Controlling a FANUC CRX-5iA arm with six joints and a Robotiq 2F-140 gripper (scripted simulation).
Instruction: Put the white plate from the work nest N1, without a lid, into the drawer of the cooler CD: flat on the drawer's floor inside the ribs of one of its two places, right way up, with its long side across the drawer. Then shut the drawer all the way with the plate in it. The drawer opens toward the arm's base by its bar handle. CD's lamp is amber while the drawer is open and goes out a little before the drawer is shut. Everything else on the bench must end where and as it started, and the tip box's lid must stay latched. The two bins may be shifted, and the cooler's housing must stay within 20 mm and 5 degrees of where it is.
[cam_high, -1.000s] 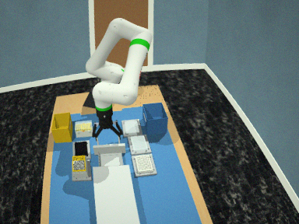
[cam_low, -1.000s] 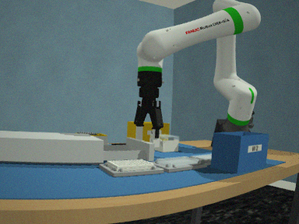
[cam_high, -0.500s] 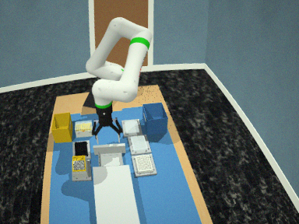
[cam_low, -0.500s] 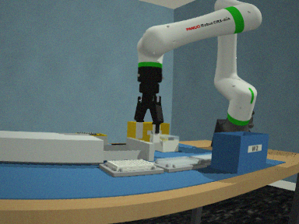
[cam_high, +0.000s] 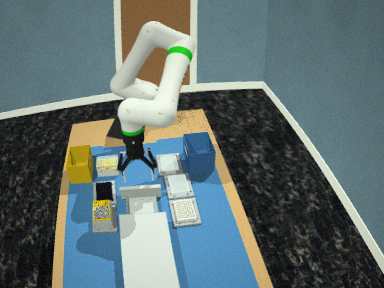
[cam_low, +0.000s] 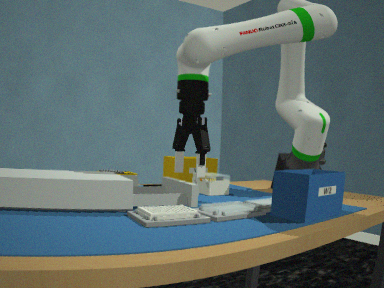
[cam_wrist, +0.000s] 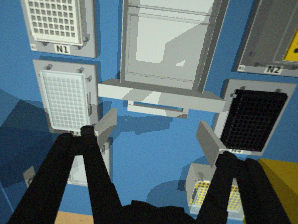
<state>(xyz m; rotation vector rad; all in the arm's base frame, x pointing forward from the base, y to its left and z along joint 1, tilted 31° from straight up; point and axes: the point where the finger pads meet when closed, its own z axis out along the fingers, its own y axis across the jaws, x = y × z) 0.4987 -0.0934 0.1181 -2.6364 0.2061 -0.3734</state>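
Now: the white plate 170 mm ahead of my hand, 180 mm to the left of it and 80 mm below it. The rest, counted from my hand: drawer 130 mm ahead, 10 mm to the right, 80 mm below; black plate 20 mm behind, 190 mm to the right, 80 mm below; tip box 200 mm behind, 150 mm to the right, 60 mm below.
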